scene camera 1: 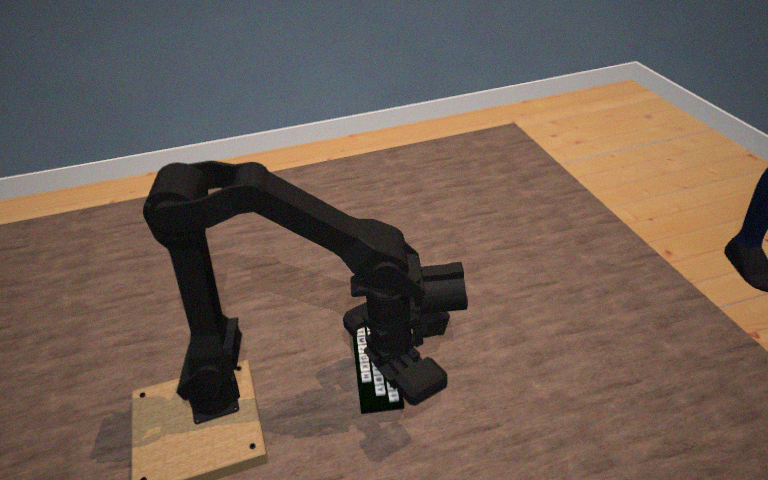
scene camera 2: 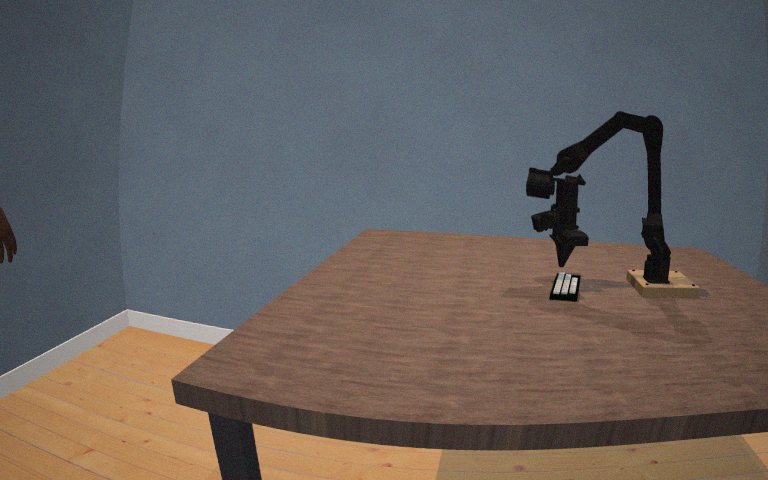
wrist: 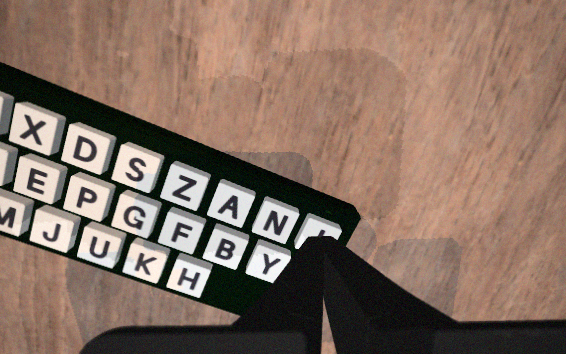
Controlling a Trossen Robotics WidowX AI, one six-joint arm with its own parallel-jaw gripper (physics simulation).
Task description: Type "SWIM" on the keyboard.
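A dark green keyboard with white letter keys lies flat on the table. In the wrist view its top row shows the S key and, at the right end, the I key, partly covered by the fingertips. The M key is cut by the left edge; the W key does not show there. My gripper is shut and empty, pointing down. In scene camera 2 its tips are a little above the keyboard. In scene camera 1 the tips are hidden behind the gripper body.
The arm stands on a wooden base board beside the keyboard on the brown table. A person's lower leg and shoe show beyond the table, and a hand at the left edge of scene camera 2.
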